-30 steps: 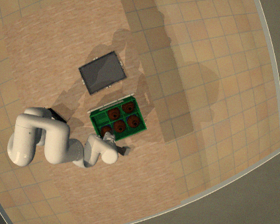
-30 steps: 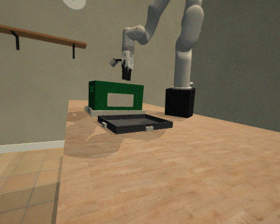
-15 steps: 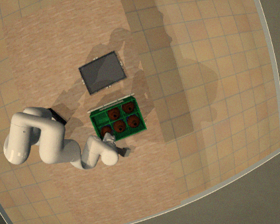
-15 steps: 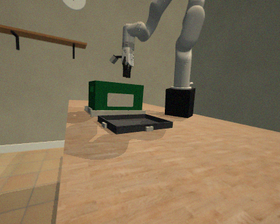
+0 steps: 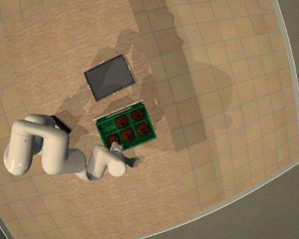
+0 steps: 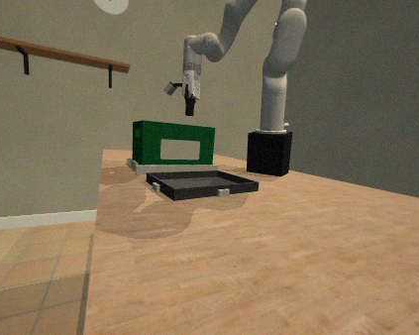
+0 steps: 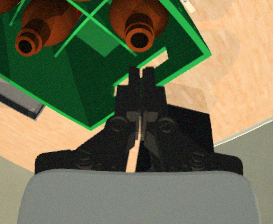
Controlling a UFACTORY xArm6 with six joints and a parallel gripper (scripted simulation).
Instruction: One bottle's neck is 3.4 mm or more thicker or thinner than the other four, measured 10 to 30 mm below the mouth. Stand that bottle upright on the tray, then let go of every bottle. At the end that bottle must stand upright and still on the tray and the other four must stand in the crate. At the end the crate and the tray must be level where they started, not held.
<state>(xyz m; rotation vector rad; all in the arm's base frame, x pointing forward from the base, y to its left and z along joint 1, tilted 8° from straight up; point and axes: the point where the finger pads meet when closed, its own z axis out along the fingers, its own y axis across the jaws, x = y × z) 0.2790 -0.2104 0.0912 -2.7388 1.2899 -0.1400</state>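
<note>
My gripper is now 90 mm short of the brown bottle, 80 mm to the right of it and 160 mm above it. Also, from my hand: tray (130 mm ahead, 330 mm to the left, 230 mm below); then green crate (90 mm ahead, 40 mm to the left, 160 mm below).
</note>
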